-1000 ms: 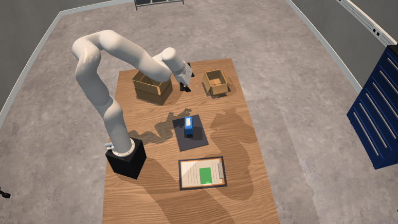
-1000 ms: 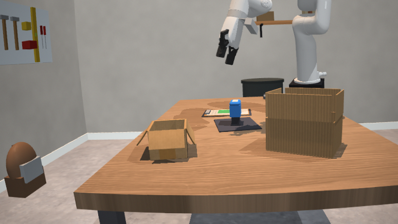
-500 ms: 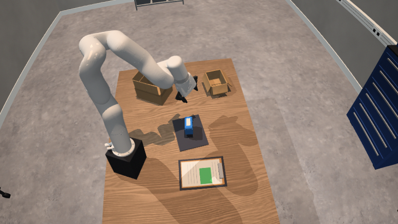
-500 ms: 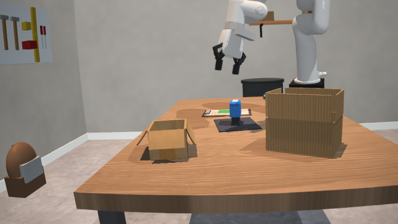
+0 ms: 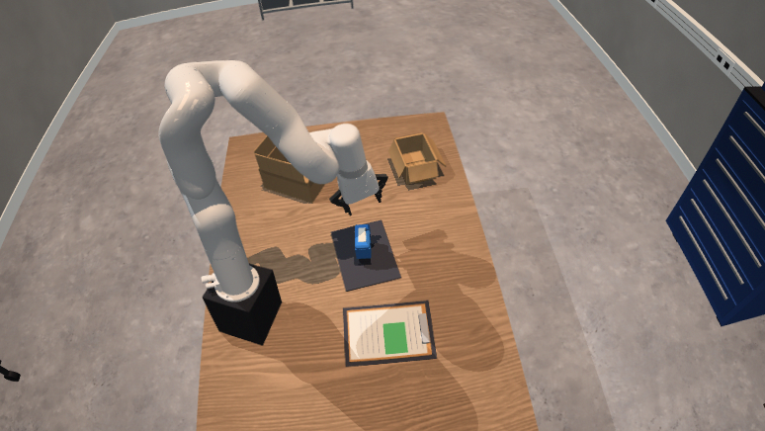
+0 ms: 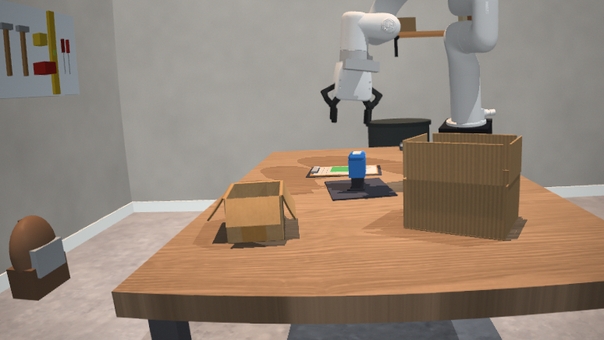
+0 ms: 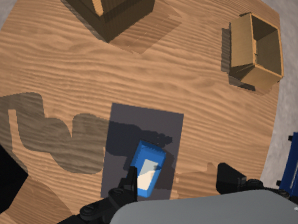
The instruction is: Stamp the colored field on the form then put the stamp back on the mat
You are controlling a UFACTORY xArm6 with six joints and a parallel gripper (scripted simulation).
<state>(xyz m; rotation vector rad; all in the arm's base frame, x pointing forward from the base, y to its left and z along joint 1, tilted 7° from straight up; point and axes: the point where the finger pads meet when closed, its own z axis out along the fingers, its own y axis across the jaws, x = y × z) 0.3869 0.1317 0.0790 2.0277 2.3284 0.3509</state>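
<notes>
Right now the blue stamp is 15 cm below my hand, 3 cm to the right of it and 2 cm behind it. The rest, counted from my hand: clipboard (32 cm to the right, 19 cm below, 1 cm behind); dark mat (20 cm below, 3 cm to the right, 2 cm behind).
</notes>
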